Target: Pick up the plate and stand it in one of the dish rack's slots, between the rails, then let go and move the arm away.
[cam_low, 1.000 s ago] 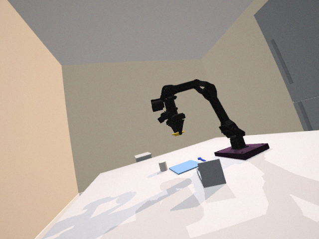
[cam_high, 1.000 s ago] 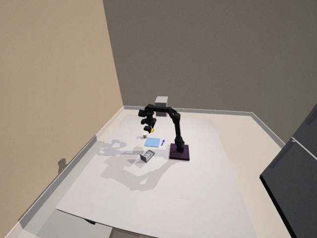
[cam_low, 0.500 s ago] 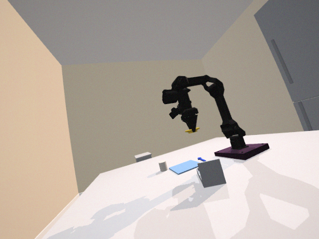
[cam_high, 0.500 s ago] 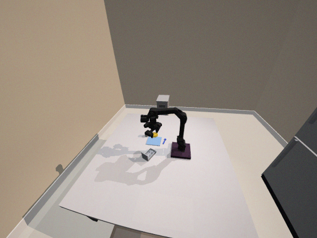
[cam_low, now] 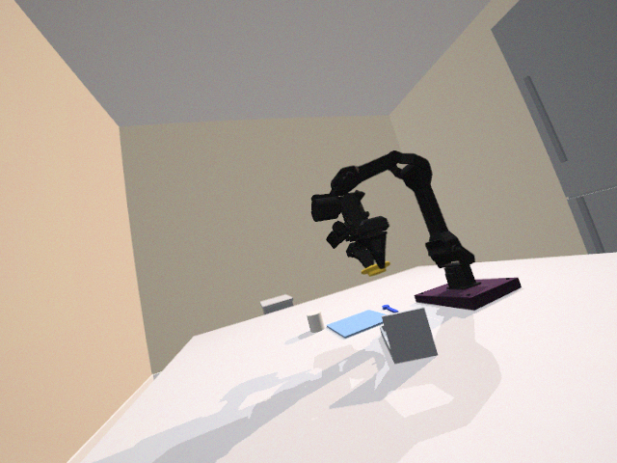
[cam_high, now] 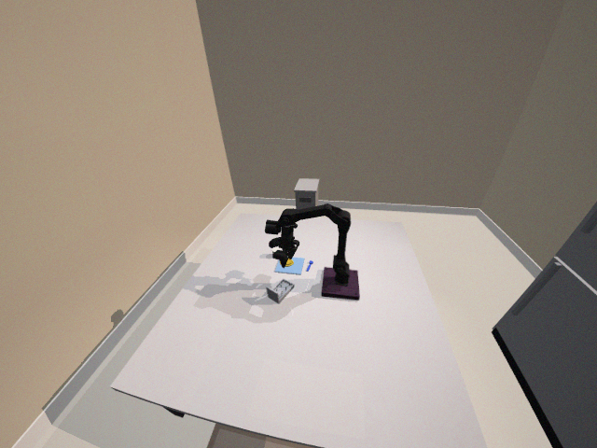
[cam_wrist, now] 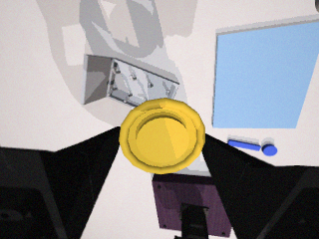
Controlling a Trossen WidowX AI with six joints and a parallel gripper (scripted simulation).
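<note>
Now: the grey dish rack 20 mm ahead of my gripper tip, 70 mm to the left of it and 110 mm below it. Round my gripper tip: yellow plate (10 mm above); then blue spoon (80 mm behind, 160 mm to the right, 130 mm below); then white cup (140 mm ahead, 190 mm to the right, 110 mm below).
</note>
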